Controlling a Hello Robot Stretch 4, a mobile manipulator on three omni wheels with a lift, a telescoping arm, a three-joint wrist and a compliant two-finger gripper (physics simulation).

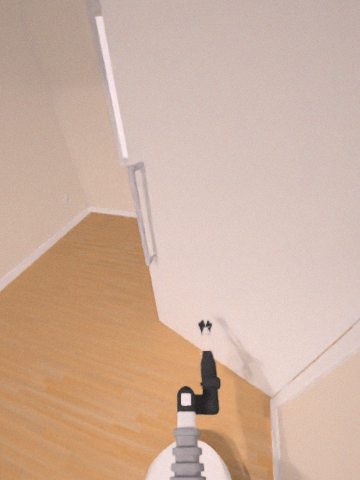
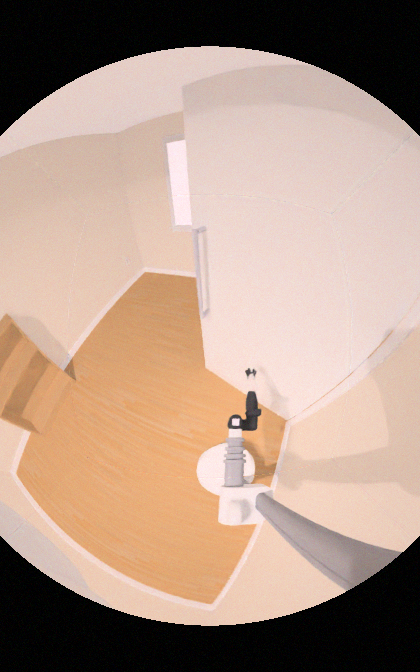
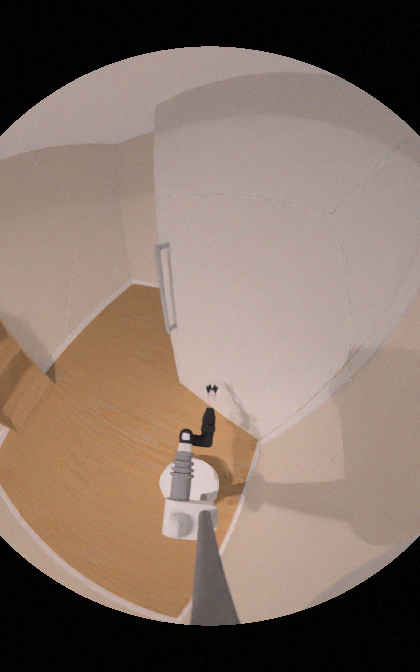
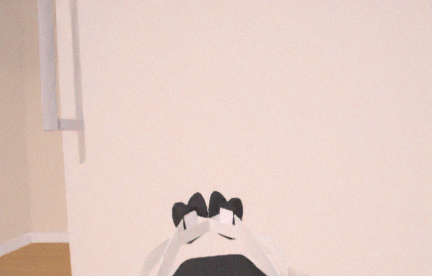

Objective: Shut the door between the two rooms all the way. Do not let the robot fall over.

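Pixels of known places: gripper, fingertip midpoint: (image 1: 204, 320) (image 2: 250, 367) (image 3: 211, 384) (image 4: 207, 206); robot's base at its link origin: (image 3: 190, 483).
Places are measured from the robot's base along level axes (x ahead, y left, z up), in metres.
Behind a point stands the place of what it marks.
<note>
The white door (image 1: 250, 175) {x 0.633, y -0.196, z 1.313 m} (image 2: 275, 275) {x 0.678, y -0.134, z 1.160 m} (image 3: 250, 275) {x 0.637, y -0.190, z 1.256 m} (image 4: 250, 100) {x 0.652, y -0.170, z 0.767 m} stands open into the room, its free edge on the left and its other side by the wall on the right. A long grey bar handle (image 1: 140, 215) {x 0.818, y 0.177, z 1.076 m} (image 2: 199, 272) {x 0.818, y 0.174, z 1.074 m} (image 3: 164, 287) {x 0.909, y 0.196, z 1.017 m} (image 4: 47, 65) {x 0.816, y 0.179, z 0.888 m} is upright near the free edge. My gripper (image 1: 205, 326) {x 0.565, y -0.097, z 0.649 m} (image 2: 250, 372) {x 0.565, y -0.097, z 0.649 m} (image 3: 212, 389) {x 0.565, y -0.097, z 0.649 m} (image 4: 207, 206) {x 0.565, y -0.097, z 0.649 m} is shut and empty, its dark fingertips together. It is in front of the lower part of the door face, right of and below the handle. Whether it touches the door I cannot tell.
My white base (image 1: 190, 462) (image 2: 210, 470) {x -0.009, y 0.104, z 0.187 m} (image 3: 172, 482) stands close to the right wall (image 1: 320, 430) {x 0.184, y -0.482, z 0.548 m} (image 2: 340, 440) {x 0.106, y -0.461, z 0.807 m}. A wooden shelf unit (image 2: 50, 400) {x 0.277, y 1.883, z 0.073 m} (image 3: 32, 405) {x 0.237, y 1.801, z 0.071 m} stands at the left. A window (image 1: 112, 90) {x 2.527, y 0.658, z 1.475 m} (image 2: 180, 185) {x 2.499, y 0.558, z 1.373 m} shows partly behind the door's free edge.
</note>
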